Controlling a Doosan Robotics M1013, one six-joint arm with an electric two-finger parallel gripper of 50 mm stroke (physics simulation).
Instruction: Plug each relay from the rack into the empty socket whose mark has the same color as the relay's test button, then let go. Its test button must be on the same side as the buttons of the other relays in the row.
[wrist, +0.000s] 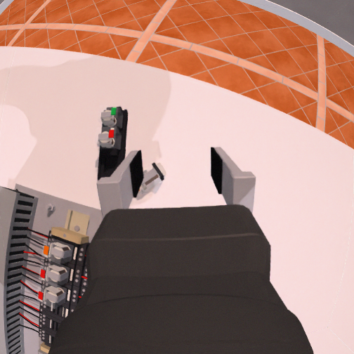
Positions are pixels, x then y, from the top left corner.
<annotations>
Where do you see my gripper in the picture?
At 176, 162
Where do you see a black relay rack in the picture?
At 109, 158
</annotations>
